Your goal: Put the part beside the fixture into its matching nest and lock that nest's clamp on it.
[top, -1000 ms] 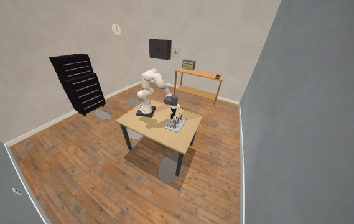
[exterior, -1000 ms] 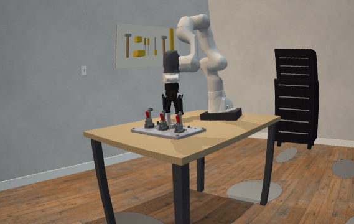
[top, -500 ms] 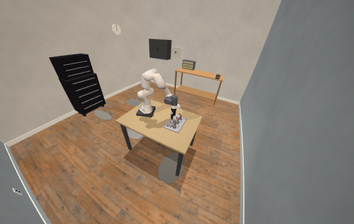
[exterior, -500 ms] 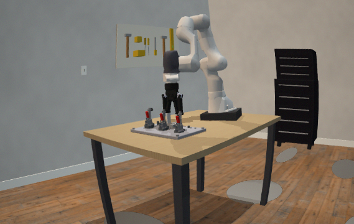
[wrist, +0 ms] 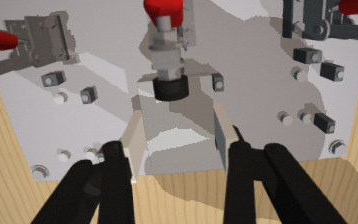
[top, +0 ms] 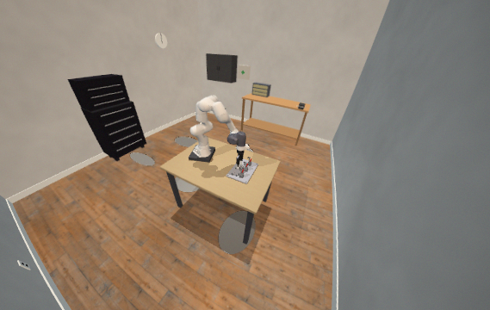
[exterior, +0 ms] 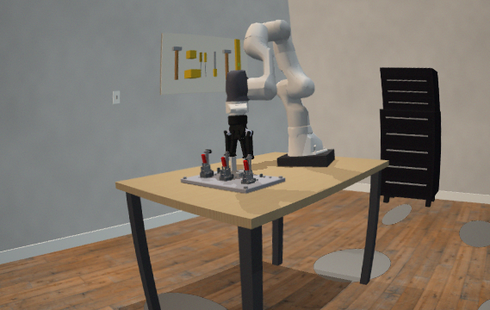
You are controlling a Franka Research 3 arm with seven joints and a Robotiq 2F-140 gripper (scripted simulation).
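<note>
Now: the grey part 3 cm below my hand. Also, from my hand: grey fixture plate (5 cm below, 5 cm ahead, 1 cm to the left); clamp (10 cm to the right, 9 cm ahead, 1 cm above).
</note>
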